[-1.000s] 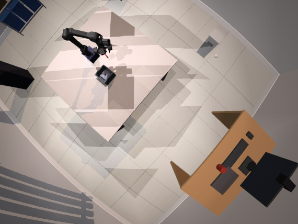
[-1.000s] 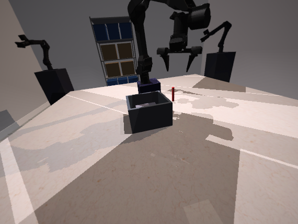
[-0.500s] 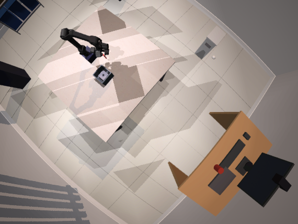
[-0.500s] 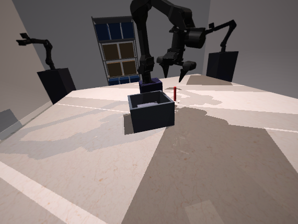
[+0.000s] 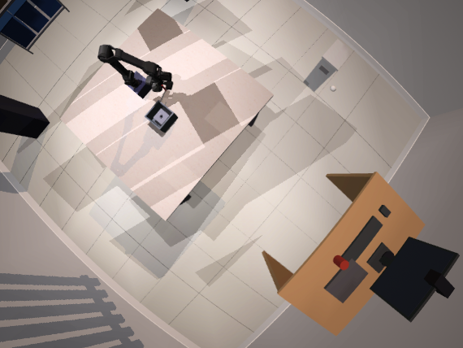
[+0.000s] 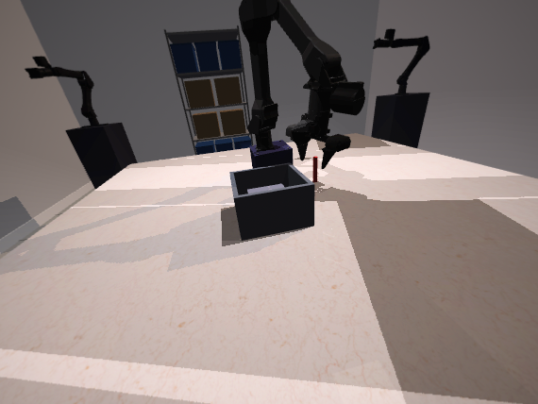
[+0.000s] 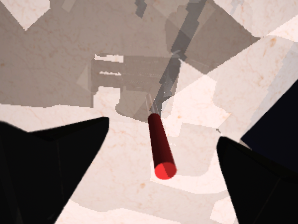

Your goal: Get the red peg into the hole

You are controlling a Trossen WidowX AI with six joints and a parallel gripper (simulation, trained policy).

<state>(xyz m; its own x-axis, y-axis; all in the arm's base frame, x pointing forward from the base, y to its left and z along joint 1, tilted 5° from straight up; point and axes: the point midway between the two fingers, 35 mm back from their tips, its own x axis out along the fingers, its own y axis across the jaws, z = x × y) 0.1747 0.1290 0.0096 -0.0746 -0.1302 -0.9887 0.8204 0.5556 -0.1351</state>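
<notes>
My gripper tip is 2 cm above the red peg, 1 cm to the right of it and 1 cm past it. The rest, counted from my gripper tip: pale plate: 16 cm ahead, 15 cm to the right, 2 cm below; then dark box: 16 cm ahead, 15 cm to the right, 3 cm below.
</notes>
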